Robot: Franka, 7 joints.
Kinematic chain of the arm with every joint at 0, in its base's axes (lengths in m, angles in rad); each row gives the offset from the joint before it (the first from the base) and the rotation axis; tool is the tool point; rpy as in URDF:
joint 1: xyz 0 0 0.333 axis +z
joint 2: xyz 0 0 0 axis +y
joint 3: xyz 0 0 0.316 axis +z
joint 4: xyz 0.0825 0 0 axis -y
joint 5: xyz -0.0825 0 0.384 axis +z
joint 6: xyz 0 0 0 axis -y
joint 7: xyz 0.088 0 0 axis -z
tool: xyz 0 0 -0.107 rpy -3.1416 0 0
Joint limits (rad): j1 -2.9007..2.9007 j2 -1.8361..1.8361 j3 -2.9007..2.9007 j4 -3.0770..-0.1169 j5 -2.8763..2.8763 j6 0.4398..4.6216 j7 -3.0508..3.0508
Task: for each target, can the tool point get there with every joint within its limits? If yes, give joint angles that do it. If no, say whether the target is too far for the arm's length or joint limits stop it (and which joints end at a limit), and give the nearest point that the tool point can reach.
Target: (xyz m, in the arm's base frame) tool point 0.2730 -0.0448 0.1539
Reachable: yes | joints 1.5876 1.3341 -0.7236 -2.6887 -0.9939 1.4734 2.4291
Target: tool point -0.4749 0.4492 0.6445
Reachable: yes | joints 1.9331 1.0714 1.1874 -0.9446 -0.8187 4.2375 -1.5569
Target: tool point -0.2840 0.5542 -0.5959
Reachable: no: too far | nearest point -0.2273 0.4436 -0.3153 | short by 0.307 m
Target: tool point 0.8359 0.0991 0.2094
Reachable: yes | joints 0.2132 1.4535 -0.3058 -0.4127 -0.4459 2.2876 2.5105
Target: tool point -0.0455 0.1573 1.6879
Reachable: no: too far | nearest point -0.0286 0.0989 1.1847 | short by 0.507 m
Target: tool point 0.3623 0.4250 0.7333
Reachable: yes | joints -0.6429 0.7625 1.9922 -1.7292 -2.4331 2.4657 -1.1878
